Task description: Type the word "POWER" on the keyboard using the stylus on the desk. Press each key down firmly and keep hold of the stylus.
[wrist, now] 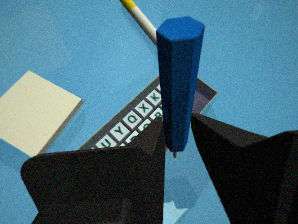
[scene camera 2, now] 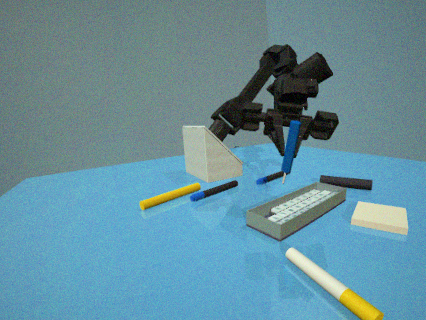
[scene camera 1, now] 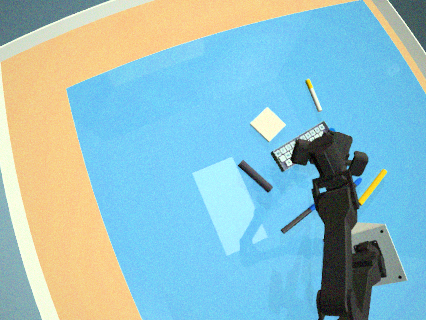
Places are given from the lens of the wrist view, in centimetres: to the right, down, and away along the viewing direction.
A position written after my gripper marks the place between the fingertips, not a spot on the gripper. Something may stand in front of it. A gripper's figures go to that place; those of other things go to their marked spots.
my gripper [wrist: 176, 121]: 2, 1, 11
blue stylus [wrist: 179, 41]: 1, -2, 6
